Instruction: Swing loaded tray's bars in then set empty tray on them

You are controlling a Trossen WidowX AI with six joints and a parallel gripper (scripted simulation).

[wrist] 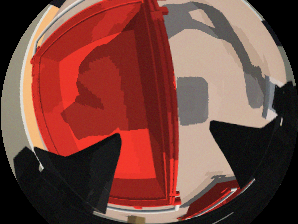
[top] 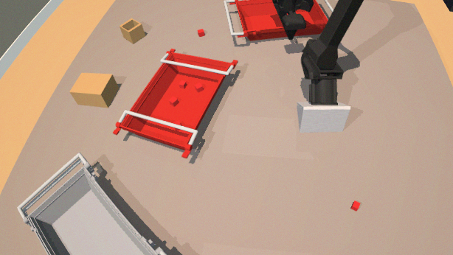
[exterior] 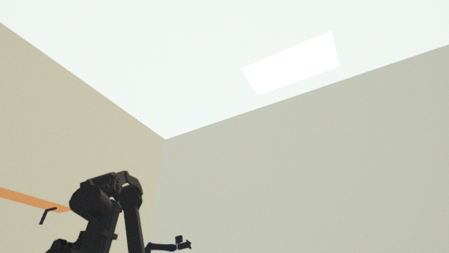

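My gripper tip is 90 mm to the left of the red tray and 20 mm short of it. The rest, counted from my gripper tip: small red cube (540 mm to the left, 180 mm behind, 30 mm below).
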